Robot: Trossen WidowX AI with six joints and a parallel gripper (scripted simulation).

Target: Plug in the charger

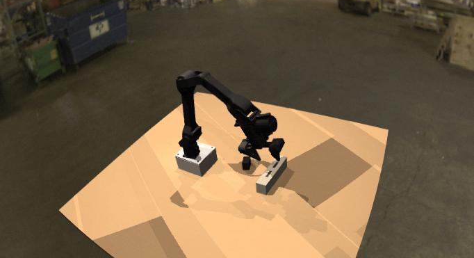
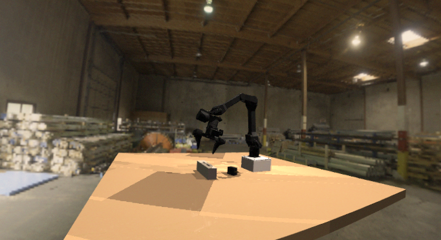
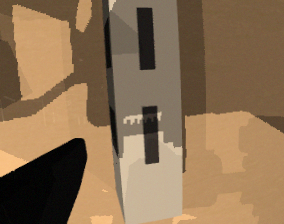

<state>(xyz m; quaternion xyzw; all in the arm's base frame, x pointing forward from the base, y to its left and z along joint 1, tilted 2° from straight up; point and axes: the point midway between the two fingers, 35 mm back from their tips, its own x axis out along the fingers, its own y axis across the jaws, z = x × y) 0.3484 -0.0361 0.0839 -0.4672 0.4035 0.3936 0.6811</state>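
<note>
The black two-prong charger lies 13 cm behind my gripper tip, 10 cm to the left of it and 10 cm below it.
</note>
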